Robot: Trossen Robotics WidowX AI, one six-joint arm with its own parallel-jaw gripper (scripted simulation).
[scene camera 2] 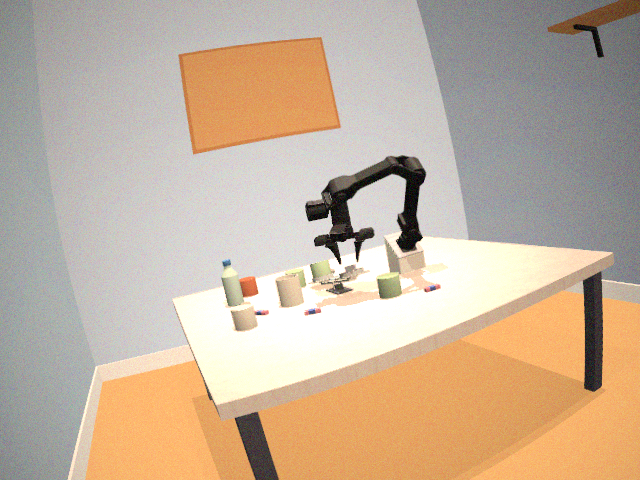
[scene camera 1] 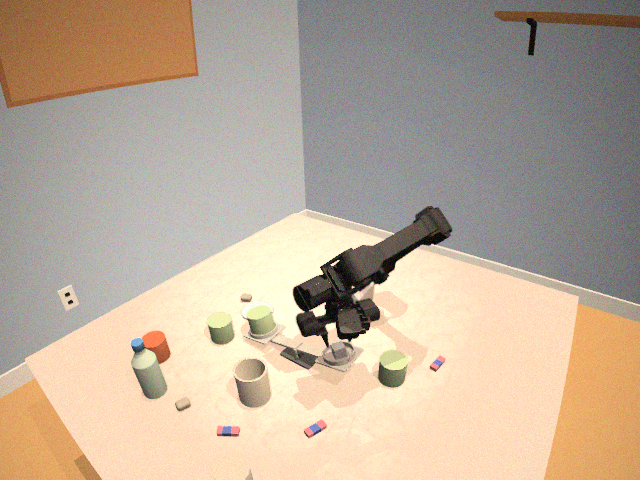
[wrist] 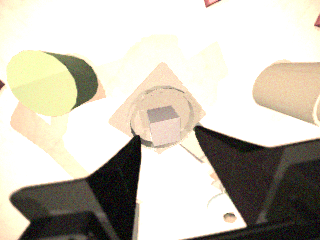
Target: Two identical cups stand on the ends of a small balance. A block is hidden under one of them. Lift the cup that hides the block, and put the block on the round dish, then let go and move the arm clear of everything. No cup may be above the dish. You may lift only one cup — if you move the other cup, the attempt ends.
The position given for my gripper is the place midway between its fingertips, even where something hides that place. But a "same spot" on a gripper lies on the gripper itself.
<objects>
My gripper shows in scene camera 2, in scene camera 1 (338, 343) and in the wrist view. One and the same spot on my gripper: (wrist: 265, 183) is (scene camera 2: 334, 244).
</objects>
